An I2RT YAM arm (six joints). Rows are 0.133 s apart.
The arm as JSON. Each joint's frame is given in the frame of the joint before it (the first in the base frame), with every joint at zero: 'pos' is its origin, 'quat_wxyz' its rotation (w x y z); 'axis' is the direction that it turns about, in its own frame. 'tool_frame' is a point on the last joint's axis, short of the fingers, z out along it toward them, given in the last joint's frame.
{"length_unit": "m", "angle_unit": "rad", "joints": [
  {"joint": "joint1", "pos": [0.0, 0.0, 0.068], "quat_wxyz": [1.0, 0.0, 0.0, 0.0], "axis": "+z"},
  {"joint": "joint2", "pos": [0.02, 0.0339, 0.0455], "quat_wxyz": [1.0, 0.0, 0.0, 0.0], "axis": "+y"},
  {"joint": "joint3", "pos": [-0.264, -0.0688, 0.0], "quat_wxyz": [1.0, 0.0, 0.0, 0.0], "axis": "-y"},
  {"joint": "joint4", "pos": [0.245, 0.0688, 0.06], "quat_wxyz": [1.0, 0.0, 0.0, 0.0], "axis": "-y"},
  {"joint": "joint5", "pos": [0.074, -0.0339, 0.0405], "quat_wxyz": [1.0, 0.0, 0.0, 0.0], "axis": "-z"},
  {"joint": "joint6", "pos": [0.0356, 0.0, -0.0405], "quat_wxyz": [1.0, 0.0, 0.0, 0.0], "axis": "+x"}
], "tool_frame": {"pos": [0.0, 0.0, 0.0], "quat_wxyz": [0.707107, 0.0, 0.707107, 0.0]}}
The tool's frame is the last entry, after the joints.
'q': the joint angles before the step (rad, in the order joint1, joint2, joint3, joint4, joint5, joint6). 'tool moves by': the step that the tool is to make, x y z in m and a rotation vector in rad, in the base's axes. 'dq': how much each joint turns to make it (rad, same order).
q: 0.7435, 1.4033, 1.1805, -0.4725, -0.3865, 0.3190
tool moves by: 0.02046, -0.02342, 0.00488, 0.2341, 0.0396, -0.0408
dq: -0.1188, -0.0361, -0.0794, 0.2264, -0.1812, 0.1416
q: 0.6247, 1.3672, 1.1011, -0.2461, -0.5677, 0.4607
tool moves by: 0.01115, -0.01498, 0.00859, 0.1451, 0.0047, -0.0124
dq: -0.0702, -0.0175, -0.0345, 0.1558, -0.1050, 0.1064
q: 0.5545, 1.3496, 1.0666, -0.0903, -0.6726, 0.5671
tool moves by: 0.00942, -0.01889, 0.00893, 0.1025, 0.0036, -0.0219
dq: -0.0755, -0.0176, -0.0211, 0.1112, -0.0795, 0.0918
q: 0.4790, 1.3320, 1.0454, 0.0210, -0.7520, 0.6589
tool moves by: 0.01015, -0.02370, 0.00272, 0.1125, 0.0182, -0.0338
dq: -0.0911, -0.0119, -0.0490, 0.1652, -0.0781, 0.1367
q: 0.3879, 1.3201, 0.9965, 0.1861, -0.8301, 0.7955
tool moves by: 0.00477, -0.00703, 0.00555, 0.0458, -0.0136, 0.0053
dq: -0.0303, 0.0061, 0.0000, 0.0739, -0.0394, 0.0512
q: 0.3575, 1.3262, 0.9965, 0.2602, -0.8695, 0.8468
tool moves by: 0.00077, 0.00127, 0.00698, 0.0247, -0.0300, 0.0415
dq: -0.0001, 0.0077, 0.0141, 0.0436, -0.0421, 0.0171
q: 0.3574, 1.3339, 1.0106, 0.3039, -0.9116, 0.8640
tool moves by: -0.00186, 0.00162, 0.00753, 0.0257, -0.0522, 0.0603
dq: 0.0032, 0.0022, 0.0064, 0.0626, -0.0570, 0.0111
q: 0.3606, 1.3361, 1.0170, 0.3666, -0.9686, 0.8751
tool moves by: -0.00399, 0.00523, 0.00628, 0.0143, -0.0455, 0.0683
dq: 0.0176, 0.0015, 0.0086, 0.0414, -0.0508, 0.0010
